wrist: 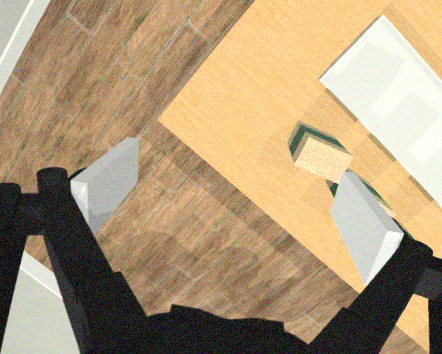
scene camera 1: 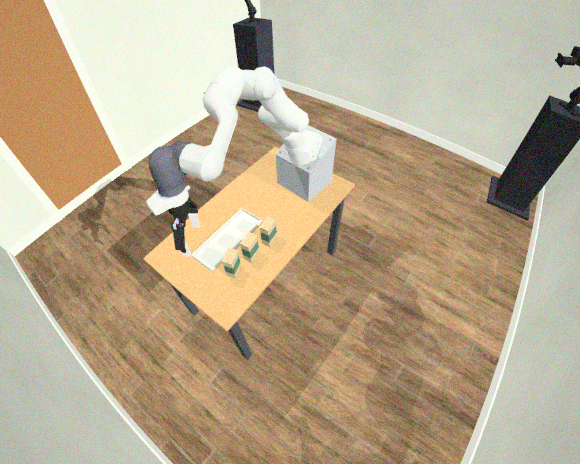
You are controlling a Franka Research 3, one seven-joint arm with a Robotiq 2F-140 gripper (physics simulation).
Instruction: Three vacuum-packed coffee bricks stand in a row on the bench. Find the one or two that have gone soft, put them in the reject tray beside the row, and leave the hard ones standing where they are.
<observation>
In view: my gripper [scene camera 1: 192,240] and a white reject tray [scene camera 1: 210,254].
The white reject tray is seen too in the wrist view [wrist: 380,78]. My gripper shows as well in the wrist view [wrist: 237,176].
</observation>
